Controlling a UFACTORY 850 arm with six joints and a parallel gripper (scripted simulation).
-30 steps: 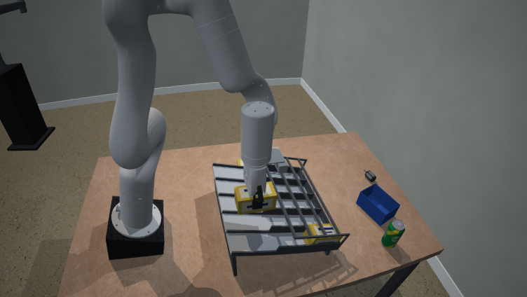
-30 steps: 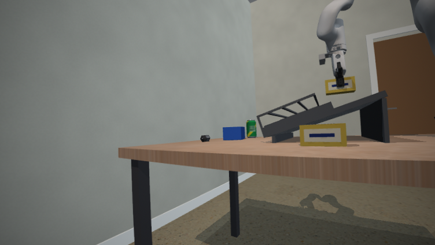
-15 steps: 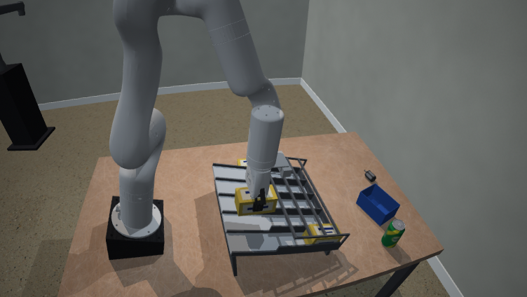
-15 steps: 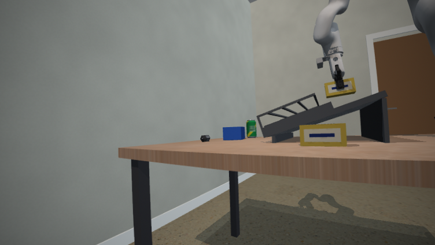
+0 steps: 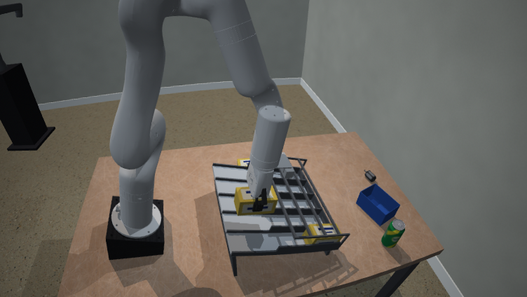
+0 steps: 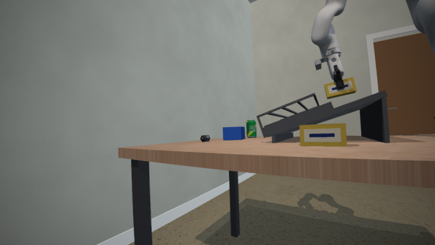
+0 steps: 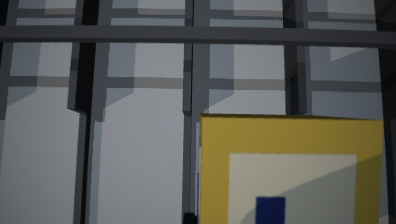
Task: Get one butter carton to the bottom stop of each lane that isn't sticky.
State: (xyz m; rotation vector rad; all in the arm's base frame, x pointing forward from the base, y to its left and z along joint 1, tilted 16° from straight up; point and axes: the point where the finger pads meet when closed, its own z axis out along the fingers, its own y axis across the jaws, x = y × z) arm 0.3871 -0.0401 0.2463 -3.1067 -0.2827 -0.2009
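Right now the dark divider is 20 mm behind my hand, 50 mm to the right of it and 110 mm below it. From my hand the other things lie so: small black object 590 mm ahead, 330 mm to the left, 230 mm below.
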